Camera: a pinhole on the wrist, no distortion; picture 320 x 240 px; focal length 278.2 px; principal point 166.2 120.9 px. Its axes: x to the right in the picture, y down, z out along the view. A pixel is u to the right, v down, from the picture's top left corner.
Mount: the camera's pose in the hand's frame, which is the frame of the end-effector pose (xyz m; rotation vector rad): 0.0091 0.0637 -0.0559 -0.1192 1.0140 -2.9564
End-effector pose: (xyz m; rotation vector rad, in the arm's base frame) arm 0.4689 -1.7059 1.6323 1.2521 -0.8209 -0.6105
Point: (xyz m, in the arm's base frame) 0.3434 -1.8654 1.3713
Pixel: 193 221
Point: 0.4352 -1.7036 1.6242
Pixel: 273 136
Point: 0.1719 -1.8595 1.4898
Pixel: 247 90
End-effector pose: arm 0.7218 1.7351 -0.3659 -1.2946 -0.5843 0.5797
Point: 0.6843 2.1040 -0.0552
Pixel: 57 117
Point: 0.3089 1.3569 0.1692
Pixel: outside the picture
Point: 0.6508 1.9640 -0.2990
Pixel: 87 16
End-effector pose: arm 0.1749 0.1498 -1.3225 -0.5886 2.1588 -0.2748
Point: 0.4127 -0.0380 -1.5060
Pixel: 130 96
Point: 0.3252 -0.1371 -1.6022
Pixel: 29 111
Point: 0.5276 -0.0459 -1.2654
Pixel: 270 187
